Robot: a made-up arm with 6 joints. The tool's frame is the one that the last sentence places.
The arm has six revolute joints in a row. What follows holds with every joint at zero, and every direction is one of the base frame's. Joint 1 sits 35.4 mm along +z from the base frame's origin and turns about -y. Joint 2 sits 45.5 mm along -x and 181.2 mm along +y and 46.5 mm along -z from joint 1 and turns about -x. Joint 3 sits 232.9 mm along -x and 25.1 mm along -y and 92.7 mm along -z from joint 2 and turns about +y. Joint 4 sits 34.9 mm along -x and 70.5 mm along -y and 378.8 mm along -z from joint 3 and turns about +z. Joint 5 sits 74.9 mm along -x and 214.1 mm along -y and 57.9 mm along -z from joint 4 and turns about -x. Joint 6 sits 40.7 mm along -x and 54.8 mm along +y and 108.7 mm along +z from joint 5 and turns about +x. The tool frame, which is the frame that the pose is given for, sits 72.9 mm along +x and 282.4 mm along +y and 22.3 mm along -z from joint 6; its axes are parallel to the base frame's.
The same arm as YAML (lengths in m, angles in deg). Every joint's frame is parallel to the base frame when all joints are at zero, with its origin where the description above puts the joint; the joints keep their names.
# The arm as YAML. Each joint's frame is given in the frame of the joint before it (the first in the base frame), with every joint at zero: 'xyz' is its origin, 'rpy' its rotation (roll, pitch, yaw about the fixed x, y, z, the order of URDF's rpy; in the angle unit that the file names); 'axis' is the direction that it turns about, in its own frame. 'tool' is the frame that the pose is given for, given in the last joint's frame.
units:
  length: m
  angle: deg
joints:
  - name: joint 1
    type: revolute
    origin:
      xyz: [0.0, 0.0, 0.0354]
      rpy: [0.0, 0.0, 0.0]
    axis: [0.0, -1.0, 0.0]
  - name: joint 2
    type: revolute
    origin:
      xyz: [-0.0455, 0.1812, -0.0465]
      rpy: [0.0, 0.0, 0.0]
    axis: [-1.0, 0.0, 0.0]
  - name: joint 3
    type: revolute
    origin:
      xyz: [-0.2329, -0.0251, -0.0927]
      rpy: [0.0, 0.0, 0.0]
    axis: [0.0, 1.0, 0.0]
  - name: joint 4
    type: revolute
    origin:
      xyz: [-0.0349, -0.0705, -0.3788]
      rpy: [0.0, 0.0, 0.0]
    axis: [0.0, 0.0, 1.0]
  - name: joint 5
    type: revolute
    origin:
      xyz: [-0.0749, -0.2141, -0.0579]
      rpy: [0.0, 0.0, 0.0]
    axis: [-1.0, 0.0, 0.0]
  - name: joint 6
    type: revolute
    origin:
      xyz: [-0.0407, 0.0548, 0.1087]
      rpy: [0.0, 0.0, 0.0]
    axis: [1.0, 0.0, 0.0]
tool:
  origin:
    xyz: [0.0729, 0.2824, -0.0223]
    rpy: [0.0, 0.0, 0.0]

